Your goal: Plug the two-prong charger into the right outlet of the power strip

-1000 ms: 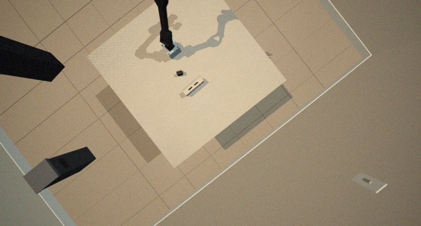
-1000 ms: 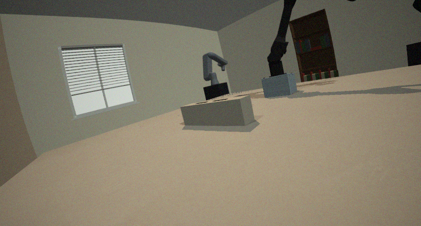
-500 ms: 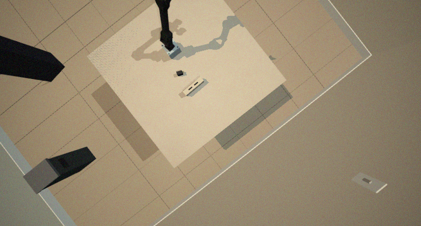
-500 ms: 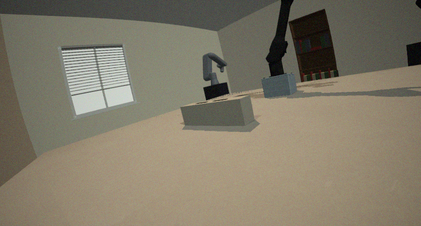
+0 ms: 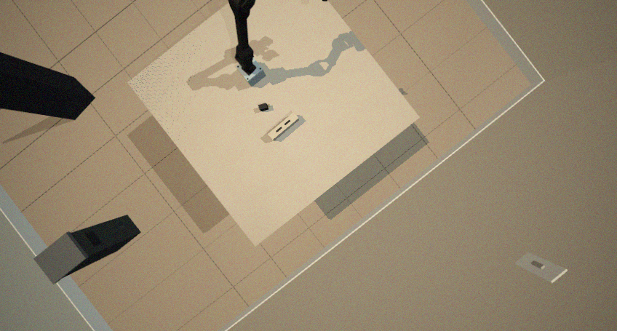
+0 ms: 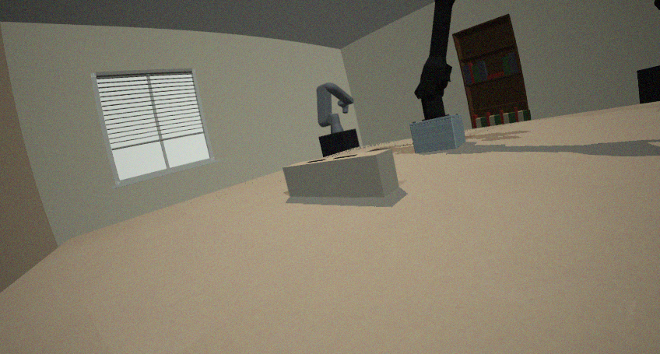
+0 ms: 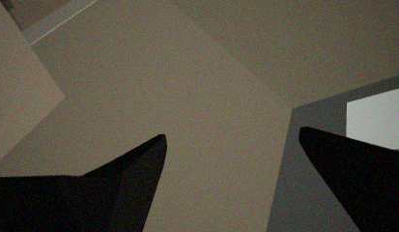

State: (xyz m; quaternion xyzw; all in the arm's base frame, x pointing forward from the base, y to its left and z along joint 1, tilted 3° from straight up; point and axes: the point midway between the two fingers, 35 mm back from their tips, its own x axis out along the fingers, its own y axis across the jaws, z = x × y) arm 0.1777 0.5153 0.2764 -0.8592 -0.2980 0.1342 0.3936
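The boxy charger is 10 mm ahead of my gripper tip, 630 mm to the right of it and 350 mm below it.
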